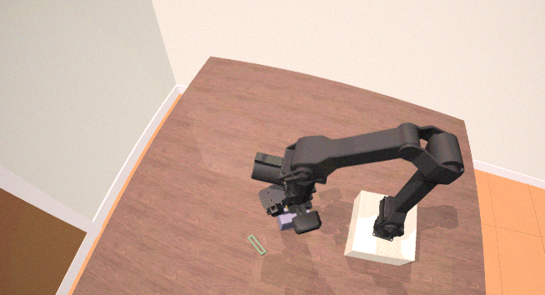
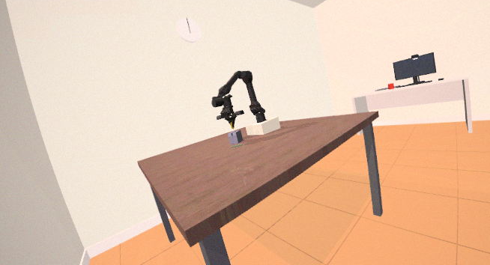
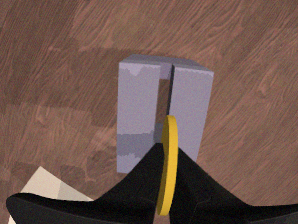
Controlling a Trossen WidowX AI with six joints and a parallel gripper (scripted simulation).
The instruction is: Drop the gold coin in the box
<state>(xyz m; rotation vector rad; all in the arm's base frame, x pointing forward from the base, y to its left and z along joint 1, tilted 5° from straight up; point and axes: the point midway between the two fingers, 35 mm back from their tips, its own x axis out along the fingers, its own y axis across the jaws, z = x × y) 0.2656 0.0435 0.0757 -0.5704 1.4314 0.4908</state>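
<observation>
The gold coin lies 1 cm above my gripper tip.
</observation>
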